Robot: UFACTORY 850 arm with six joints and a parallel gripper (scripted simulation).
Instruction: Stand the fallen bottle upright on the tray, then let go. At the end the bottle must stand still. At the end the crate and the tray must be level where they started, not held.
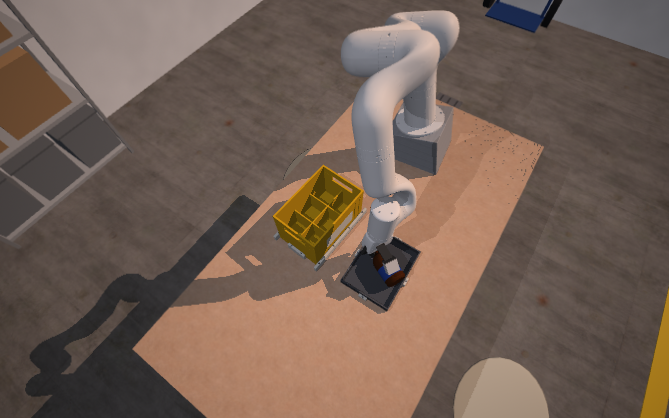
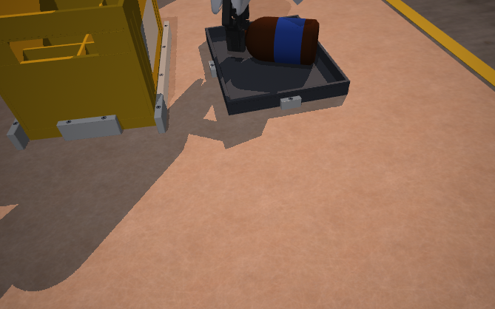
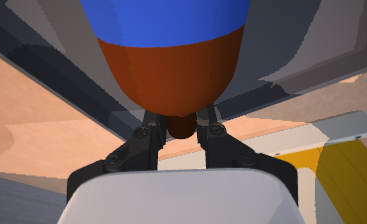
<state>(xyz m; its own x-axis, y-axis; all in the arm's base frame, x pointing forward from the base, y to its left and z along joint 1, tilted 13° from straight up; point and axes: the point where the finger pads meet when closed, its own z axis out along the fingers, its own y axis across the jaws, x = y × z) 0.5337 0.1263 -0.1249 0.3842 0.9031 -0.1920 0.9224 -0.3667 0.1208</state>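
The brown bottle is 5 cm to the left of my hand and 2 cm ahead of it. From my hand the other things lie so: dark tray: 5 cm to the left, 3 cm below, 3 cm ahead; yellow crate: 23 cm to the right, 4 cm above, 2 cm ahead.
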